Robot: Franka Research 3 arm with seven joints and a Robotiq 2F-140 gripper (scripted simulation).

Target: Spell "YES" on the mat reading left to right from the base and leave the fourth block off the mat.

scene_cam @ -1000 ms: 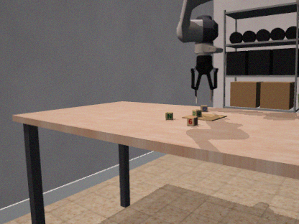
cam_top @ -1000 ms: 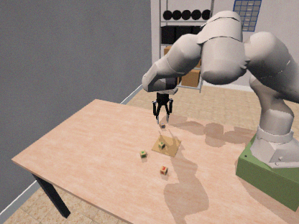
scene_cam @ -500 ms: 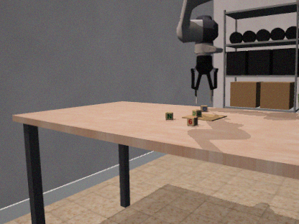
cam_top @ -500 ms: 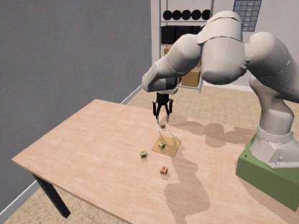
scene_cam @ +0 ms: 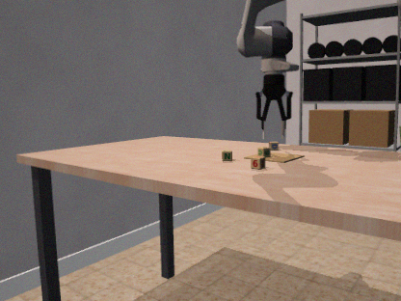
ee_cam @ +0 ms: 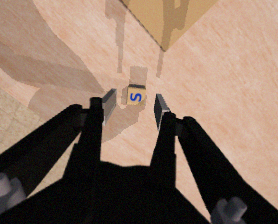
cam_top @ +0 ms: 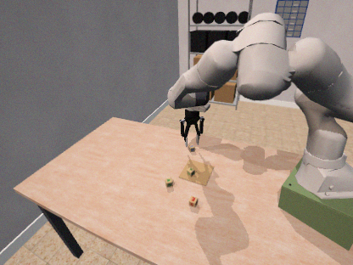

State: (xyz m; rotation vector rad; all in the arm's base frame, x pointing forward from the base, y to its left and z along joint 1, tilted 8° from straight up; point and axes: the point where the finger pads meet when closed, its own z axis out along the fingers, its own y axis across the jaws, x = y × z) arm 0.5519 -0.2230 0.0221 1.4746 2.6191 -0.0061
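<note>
The S block lies 6 cm below my hand. Also, from my hand: green N block: 28 cm to the left, 6 cm below, 5 cm ahead; Y block: 19 cm to the left, 5 cm below, 4 cm behind; tan mat: 16 cm to the left, 7 cm below, 6 cm behind.
</note>
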